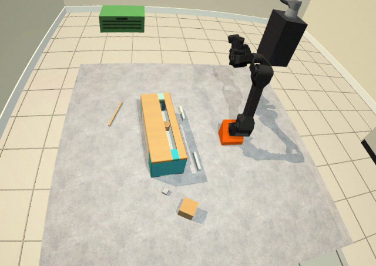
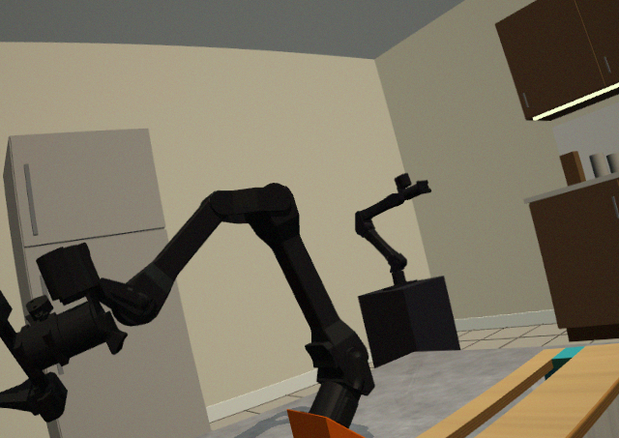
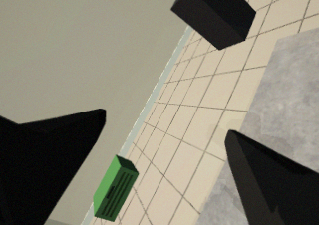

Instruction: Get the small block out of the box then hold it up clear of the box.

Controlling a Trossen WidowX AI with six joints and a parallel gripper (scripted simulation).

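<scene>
Now: gripper tip 460 mm short of the long box, 430 mm to the right of it and 200 mm above it. The rest, counted from my gripper tip: thin wooden stick: 700 mm ahead, 250 mm to the left, 250 mm below; small block: 470 mm ahead, 420 mm to the left, 170 mm below; tiny grey cube: 700 mm to the left, 510 mm ahead, 250 mm below.
</scene>
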